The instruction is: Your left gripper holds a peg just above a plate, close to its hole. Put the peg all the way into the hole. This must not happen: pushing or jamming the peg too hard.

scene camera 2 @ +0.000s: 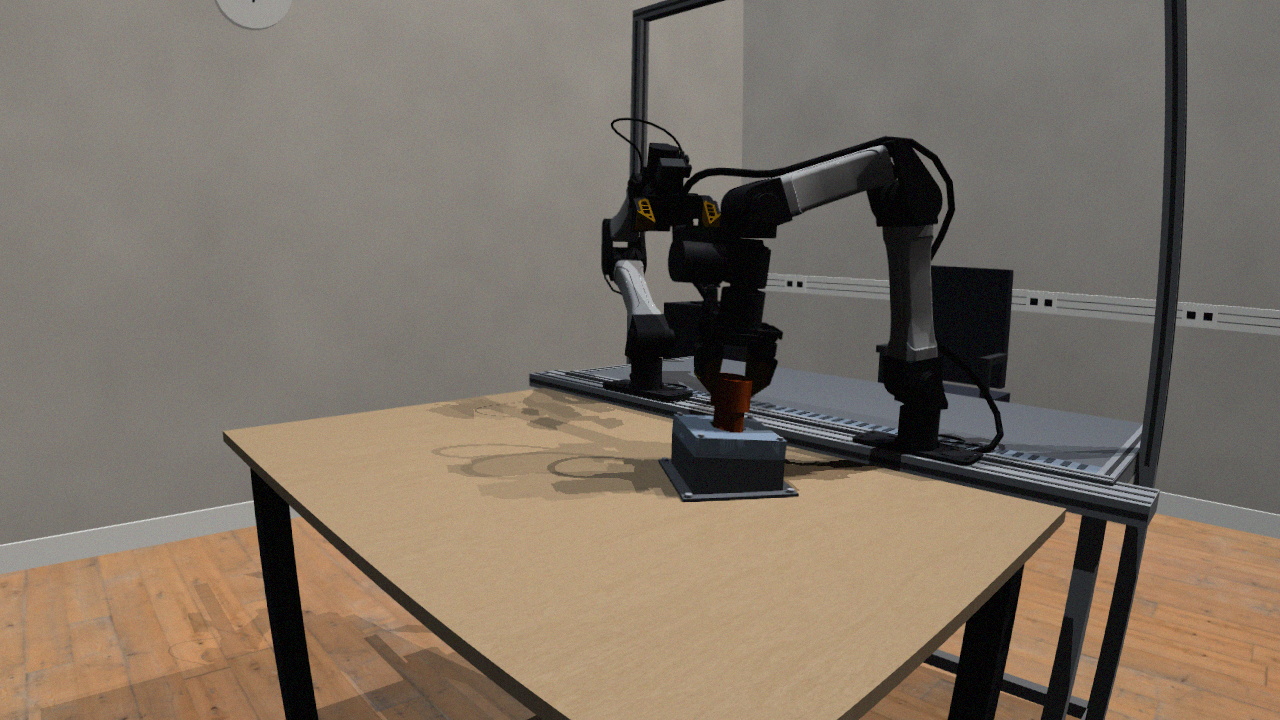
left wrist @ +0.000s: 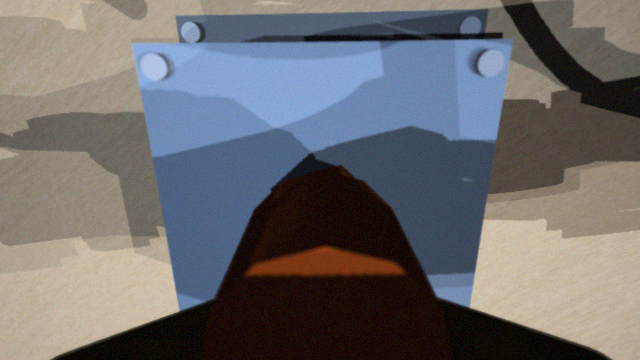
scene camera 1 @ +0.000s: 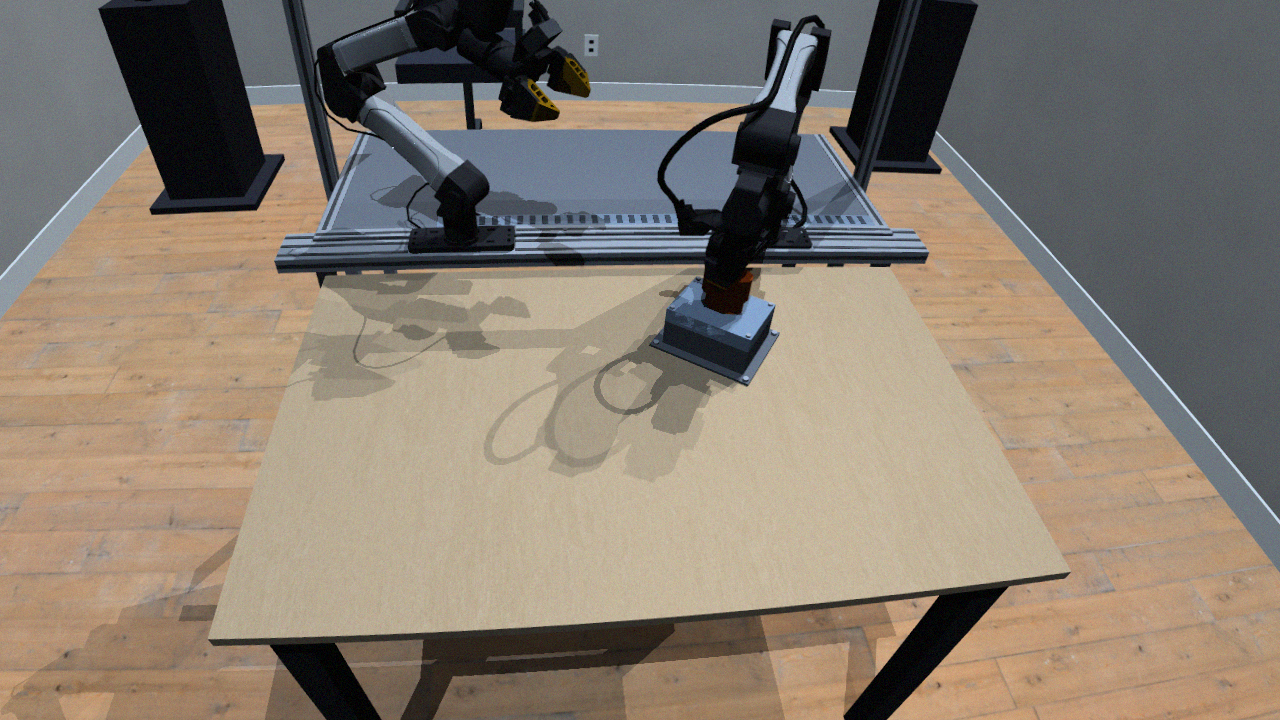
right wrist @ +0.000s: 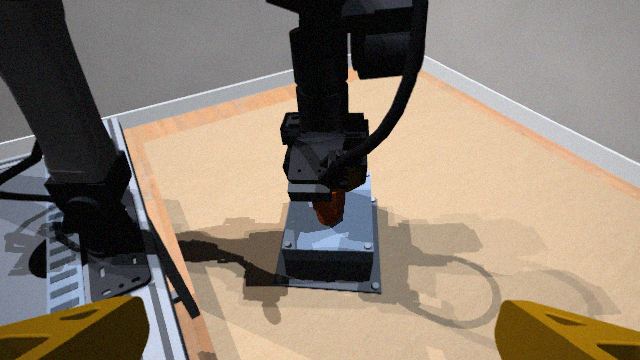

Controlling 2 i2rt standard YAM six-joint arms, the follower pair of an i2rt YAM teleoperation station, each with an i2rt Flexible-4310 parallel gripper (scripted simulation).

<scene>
In view: my left gripper [scene camera 2: 729, 396], my right gripper [scene camera 1: 574, 104], a blue-grey plate [scene camera 1: 691, 312] and a dark box [scene camera 2: 706, 479].
My left gripper also shows in the left wrist view [left wrist: 324, 312], in scene camera 1 [scene camera 1: 723, 284] and in the right wrist view [right wrist: 328, 189]. My right gripper shows as well in the right wrist view [right wrist: 320, 313]. The blue-grey plate also shows in scene camera 2 [scene camera 2: 756, 441], in the left wrist view [left wrist: 412, 119] and in the right wrist view [right wrist: 344, 241].
</scene>
